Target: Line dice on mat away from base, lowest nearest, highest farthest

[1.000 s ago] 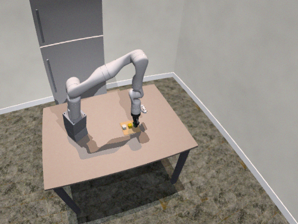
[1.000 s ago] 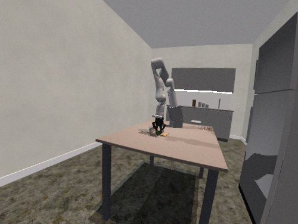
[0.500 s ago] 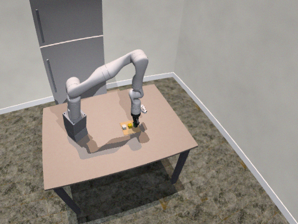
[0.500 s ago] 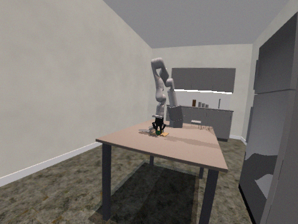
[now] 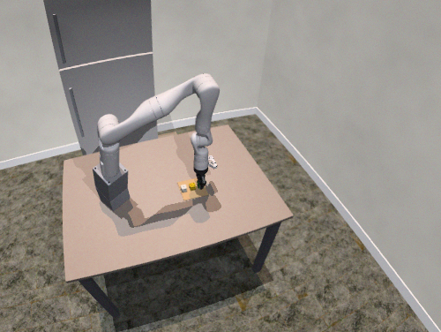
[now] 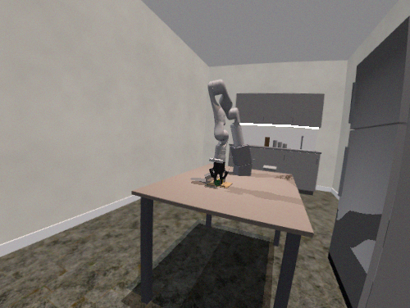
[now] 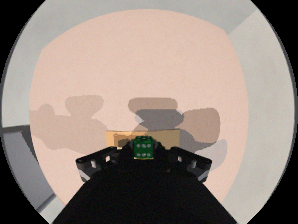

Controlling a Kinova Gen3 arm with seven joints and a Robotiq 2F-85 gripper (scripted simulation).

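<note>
Now: hand 1 cm above the green die. Also, from my hand: mat (5 cm behind, 1 cm to the left, 2 cm below); then white die (9 cm behind, 2 cm to the left, 1 cm below); then yellow die (5 cm behind, 1 cm to the left, 1 cm below).
</note>
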